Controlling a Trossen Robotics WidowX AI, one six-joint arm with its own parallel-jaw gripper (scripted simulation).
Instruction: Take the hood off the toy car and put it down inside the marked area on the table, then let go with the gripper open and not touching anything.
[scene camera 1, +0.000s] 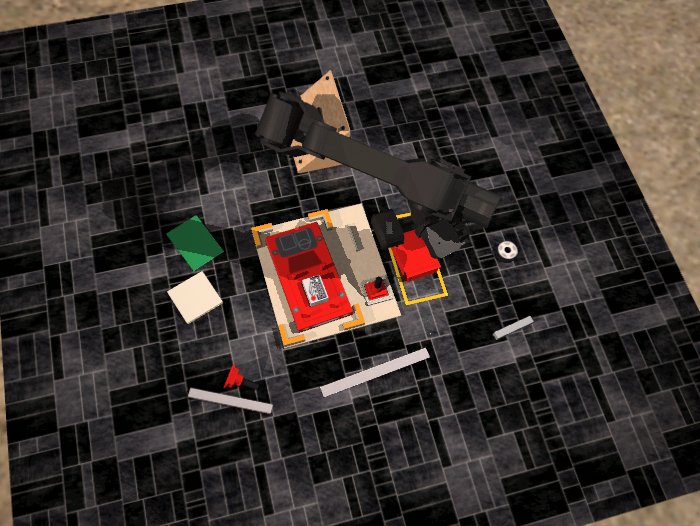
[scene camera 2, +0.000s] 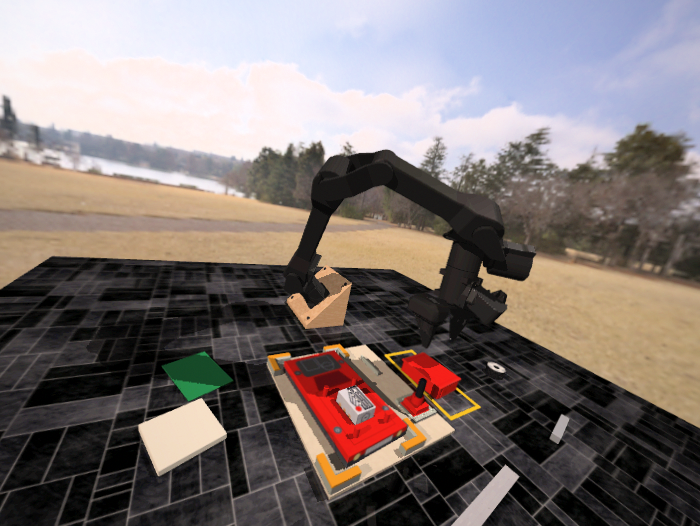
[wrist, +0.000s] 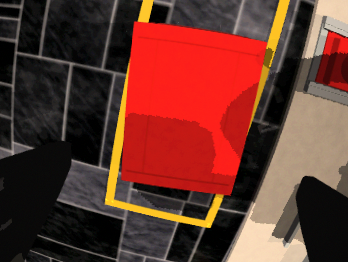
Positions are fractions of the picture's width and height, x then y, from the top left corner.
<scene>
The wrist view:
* my gripper: 0.54, 0.66
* red hood: 0.55, 0.35
</scene>
